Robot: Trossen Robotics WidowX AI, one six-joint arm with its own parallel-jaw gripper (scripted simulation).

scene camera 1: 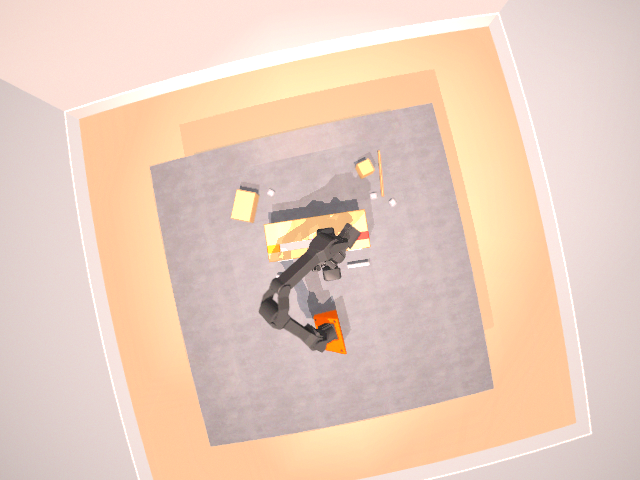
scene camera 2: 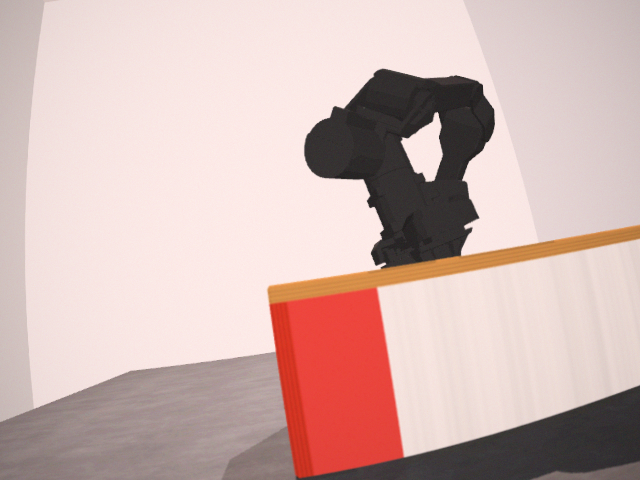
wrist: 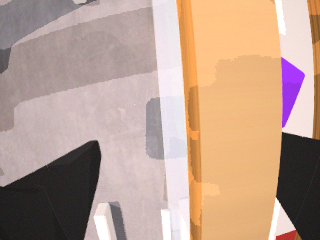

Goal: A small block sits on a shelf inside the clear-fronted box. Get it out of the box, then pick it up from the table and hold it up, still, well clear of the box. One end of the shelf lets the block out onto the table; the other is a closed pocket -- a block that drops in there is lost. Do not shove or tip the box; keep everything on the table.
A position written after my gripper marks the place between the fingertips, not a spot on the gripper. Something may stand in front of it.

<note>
I see my gripper (wrist: 173,141), a purple block (wrist: 292,79) and a clear-fronted box (scene camera 2: 374,366).
The clear-fronted box shows as well in scene camera 1 (scene camera 1: 287,240) and in the wrist view (wrist: 221,101). Scene camera 2 does not show the purple block, which is behind the clear-fronted box.
</note>
